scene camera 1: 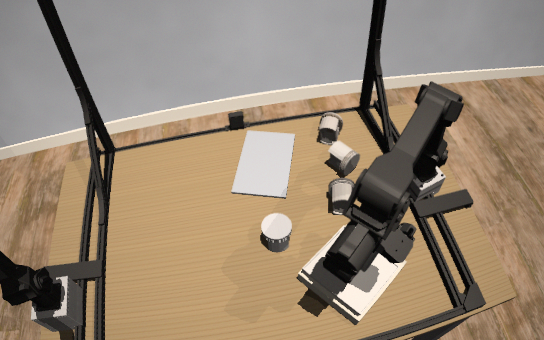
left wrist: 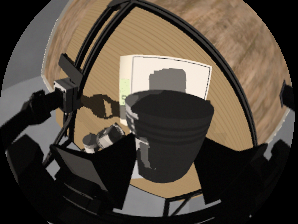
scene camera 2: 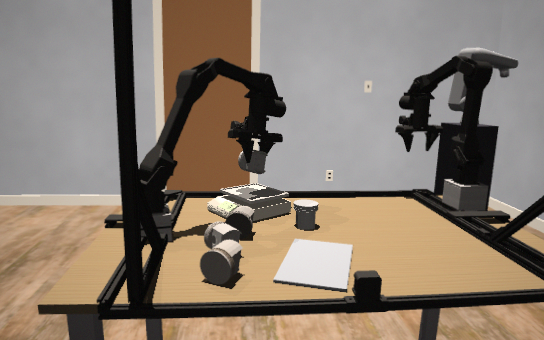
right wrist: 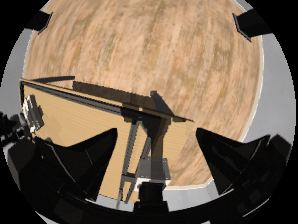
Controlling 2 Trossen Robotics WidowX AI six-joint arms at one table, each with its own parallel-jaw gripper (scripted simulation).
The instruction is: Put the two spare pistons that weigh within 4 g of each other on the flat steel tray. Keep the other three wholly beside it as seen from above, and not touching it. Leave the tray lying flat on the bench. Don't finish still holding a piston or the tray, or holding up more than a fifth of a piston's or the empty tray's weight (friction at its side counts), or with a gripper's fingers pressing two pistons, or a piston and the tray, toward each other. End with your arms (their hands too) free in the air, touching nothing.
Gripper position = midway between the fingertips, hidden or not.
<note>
In view: the left gripper [scene camera 1: 358, 247], the right gripper [scene camera 2: 417, 151], a piston [left wrist: 169, 126], a piston [scene camera 1: 276, 228] and a flat steel tray [scene camera 1: 264, 167].
The flat steel tray is seen too in scene camera 2 [scene camera 2: 323, 265]. The left gripper also shows in the left wrist view [left wrist: 164, 133] and in scene camera 2 [scene camera 2: 254, 163]. The right gripper shows as well in the right wrist view [right wrist: 158, 132]. The right wrist view misses the flat steel tray, which is hidden by the right gripper.
</note>
